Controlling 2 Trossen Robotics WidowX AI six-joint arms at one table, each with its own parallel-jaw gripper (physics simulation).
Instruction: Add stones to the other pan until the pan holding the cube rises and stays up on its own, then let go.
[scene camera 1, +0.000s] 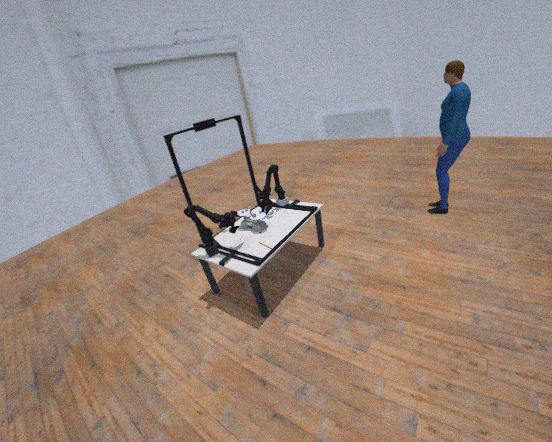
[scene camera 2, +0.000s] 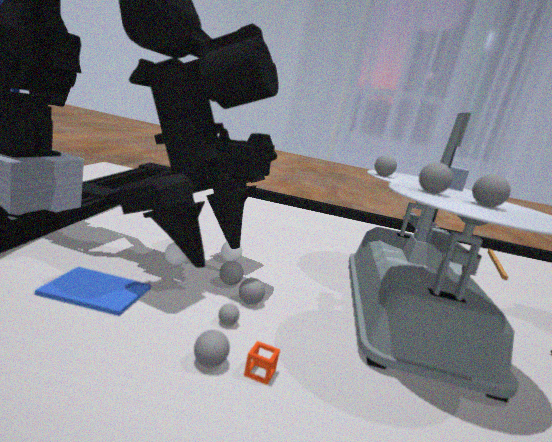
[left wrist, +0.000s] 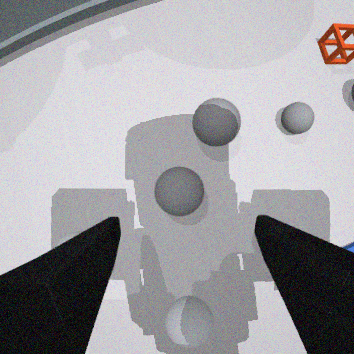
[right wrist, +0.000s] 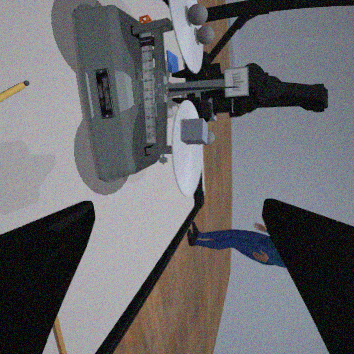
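Where they show: left gripper, fingertip midpoint: (scene camera 2: 219, 257) (left wrist: 188, 224); right gripper, fingertip midpoint: (scene camera 1: 239, 221) (right wrist: 179, 208); left arm's base at its link origin: (scene camera 1: 281, 198) (scene camera 2: 19, 150) (right wrist: 213, 105); right arm's base at its link origin: (scene camera 1: 210, 244).
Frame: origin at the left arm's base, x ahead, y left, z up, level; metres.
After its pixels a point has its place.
On the grey balance (scene camera 2: 445, 325) {x 0.521, y -0.018, z -0.034 m} (right wrist: 105, 145) {x 0.537, y 0.195, z -0.061 m}, one pan (scene camera 2: 525, 215) {x 0.554, y 0.014, z 0.068 m} (right wrist: 194, 62) {x 0.493, y 0.071, z 0.068 m} bears two stones (scene camera 2: 436, 177) {x 0.480, y 0.006, z 0.084 m} (right wrist: 197, 14) {x 0.535, y 0.024, z 0.085 m}. The other pan (right wrist: 186, 175) {x 0.494, y 0.241, z 0.056 m} holds the grey cube (scene camera 2: 459, 178) {x 0.509, y 0.161, z 0.075 m} (right wrist: 194, 131) {x 0.518, y 0.179, z 0.076 m} and a stone (scene camera 2: 385, 165) {x 0.422, y 0.162, z 0.071 m}. Which pan is higher is unclear. My left gripper (scene camera 2: 218, 256) {x 0.283, y 0.018, z -0.059 m} (left wrist: 188, 224) {x 0.283, y 0.018, z -0.059 m} is open and empty, low over the loose stones. A dark stone (scene camera 2: 231, 273) {x 0.305, y 0.010, z -0.069 m} (left wrist: 179, 191) {x 0.299, y 0.021, z -0.060 m} lies just ahead of its fingertips, with another stone (scene camera 2: 252, 290) {x 0.342, y -0.015, z -0.067 m} (left wrist: 216, 122) {x 0.332, y -0.001, z -0.061 m} beyond. My right gripper (right wrist: 179, 208) {x 0.692, y 0.243, z 0.120 m} is open and empty, apart from the balance.
A small stone (scene camera 2: 229, 315) {x 0.342, y -0.064, z -0.074 m} (left wrist: 297, 118) {x 0.335, y -0.051, z -0.070 m} and a larger stone (scene camera 2: 211, 348) {x 0.359, y -0.128, z -0.066 m} lie near an orange open-frame cube (scene camera 2: 246, 370) {x 0.385, y -0.114, z -0.082 m} (left wrist: 325, 44) {x 0.400, y -0.100, z -0.087 m}. Two pale stones lie behind the left fingers. A blue plate (scene camera 2: 90, 290) {x 0.211, y -0.095, z -0.083 m} (right wrist: 172, 61) {x 0.218, y -0.088, z -0.083 m} lies to their left in scene camera 2. A yellow pencil (right wrist: 12, 91) {x 0.666, y 0.144, z -0.080 m} lies beside the balance.
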